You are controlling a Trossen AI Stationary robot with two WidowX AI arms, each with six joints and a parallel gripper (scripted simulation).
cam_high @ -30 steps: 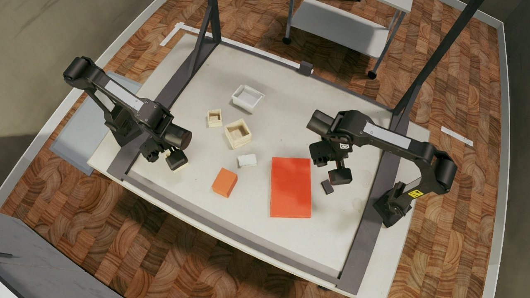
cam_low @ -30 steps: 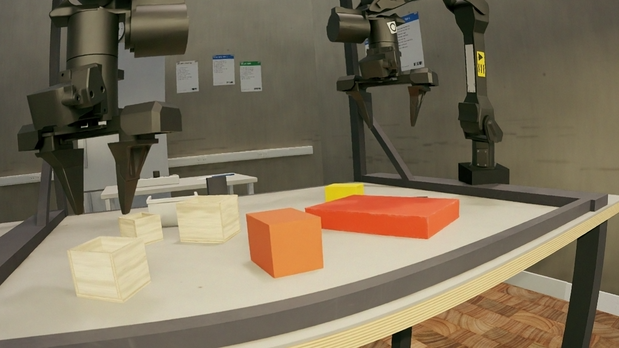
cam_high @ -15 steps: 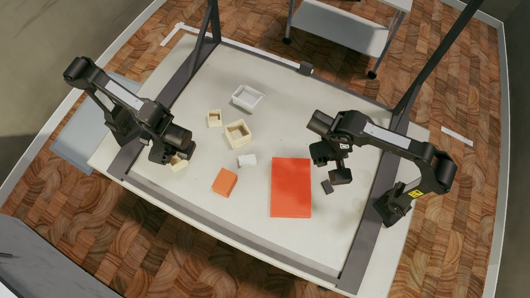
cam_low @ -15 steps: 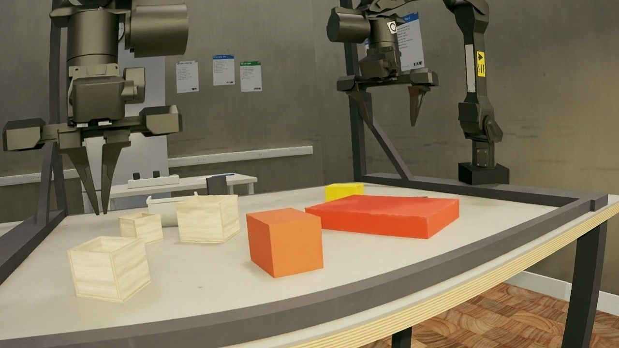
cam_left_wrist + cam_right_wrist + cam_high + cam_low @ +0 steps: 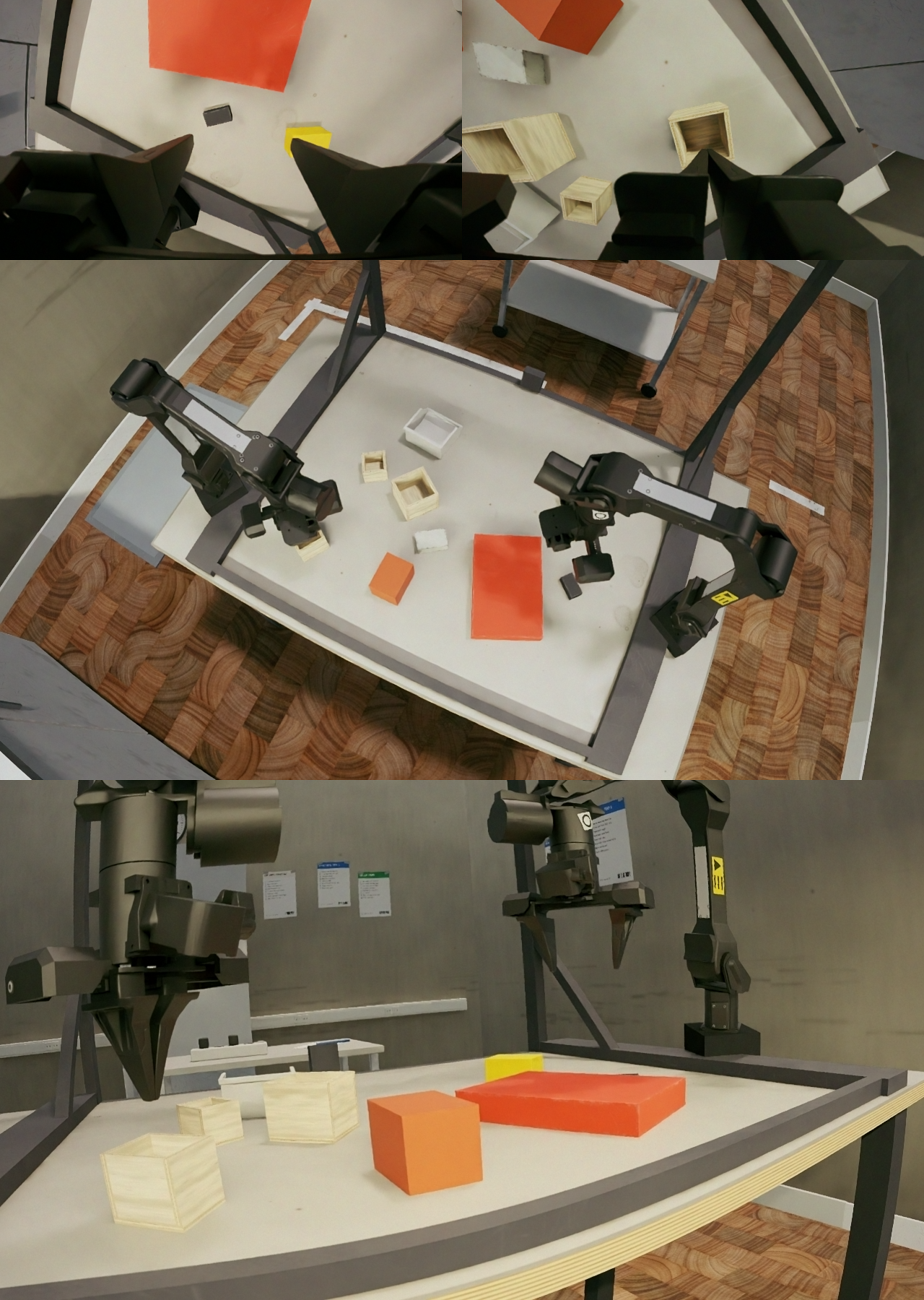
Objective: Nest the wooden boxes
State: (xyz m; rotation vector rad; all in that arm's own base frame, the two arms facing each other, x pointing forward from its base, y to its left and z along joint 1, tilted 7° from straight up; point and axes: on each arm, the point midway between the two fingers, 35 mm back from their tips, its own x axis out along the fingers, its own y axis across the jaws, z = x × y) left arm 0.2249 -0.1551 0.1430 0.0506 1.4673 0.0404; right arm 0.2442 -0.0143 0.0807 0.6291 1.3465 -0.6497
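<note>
My right hand is 10 cm above the medium wooden box. Round my right hand: small wooden box 20 cm behind, 7 cm to the left, 10 cm below; then largest wooden box 16 cm behind, 18 cm to the left, 10 cm below; then orange cube 3 cm ahead, 20 cm to the left, 9 cm below.
</note>
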